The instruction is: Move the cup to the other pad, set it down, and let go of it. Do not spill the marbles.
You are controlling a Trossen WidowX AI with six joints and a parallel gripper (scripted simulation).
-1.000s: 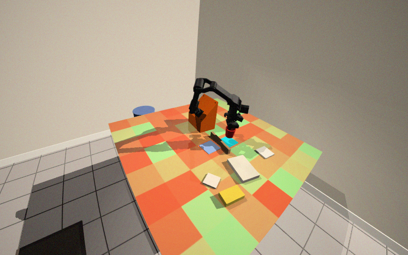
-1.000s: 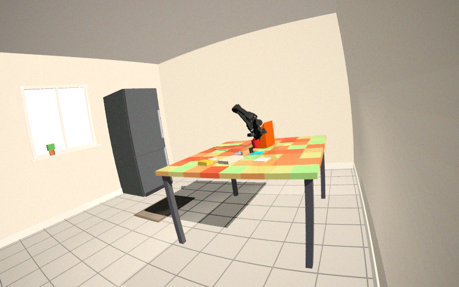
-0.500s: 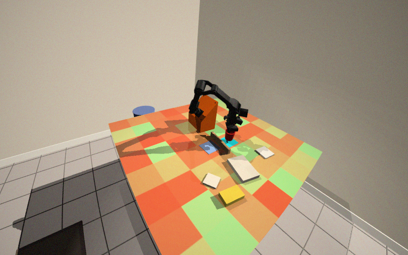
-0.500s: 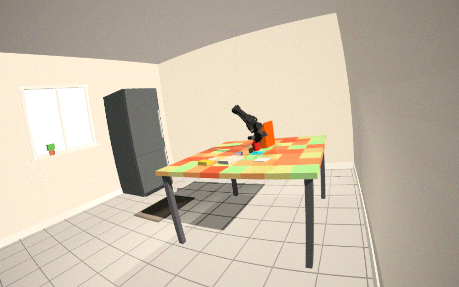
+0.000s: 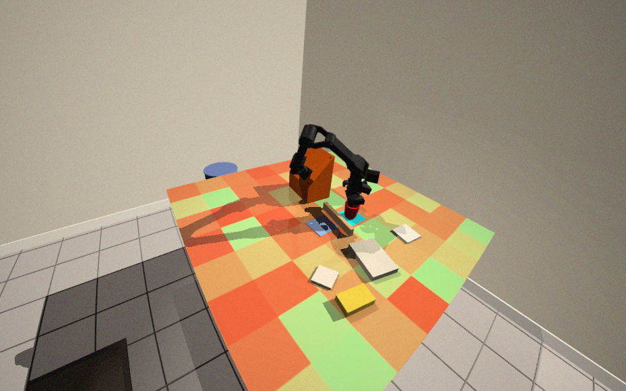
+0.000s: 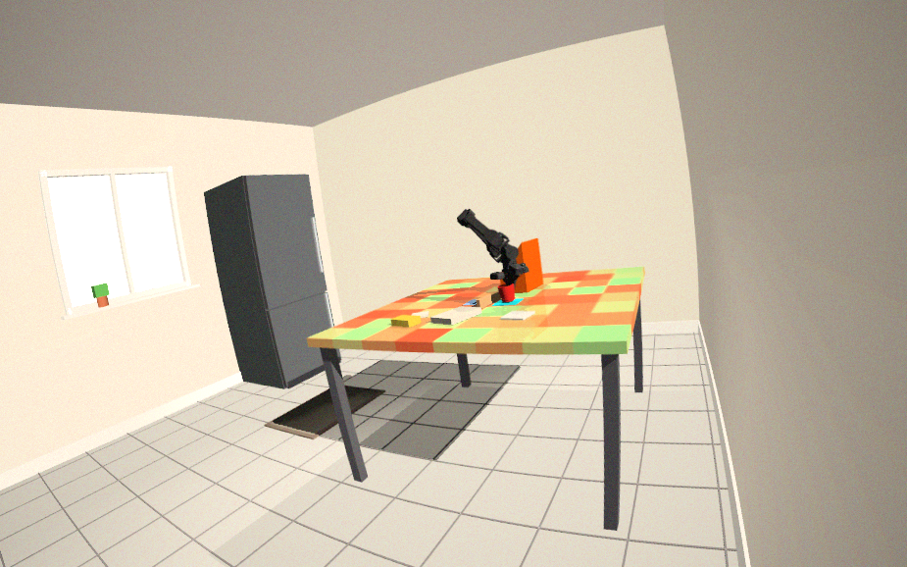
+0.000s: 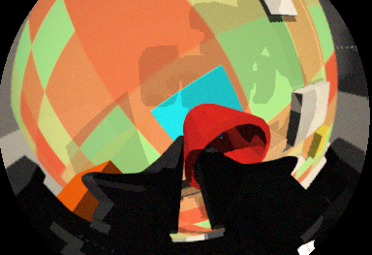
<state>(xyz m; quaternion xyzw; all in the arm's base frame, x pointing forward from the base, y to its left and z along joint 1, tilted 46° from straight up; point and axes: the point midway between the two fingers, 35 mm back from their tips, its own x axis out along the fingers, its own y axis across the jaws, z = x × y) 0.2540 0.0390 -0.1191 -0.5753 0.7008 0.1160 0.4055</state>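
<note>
Now: gripper tip 50 mm above the cyan pad, 30 mm short of it and 10 mm to the left of it. The rest, counted from my gripper tip: red cup 30 mm ahead, 20 mm to the right; then low wooden bar 100 mm to the right, 30 mm below, 20 mm ahead; then blue-grey pad 180 mm to the right, 50 mm below, 20 mm ahead.
</note>
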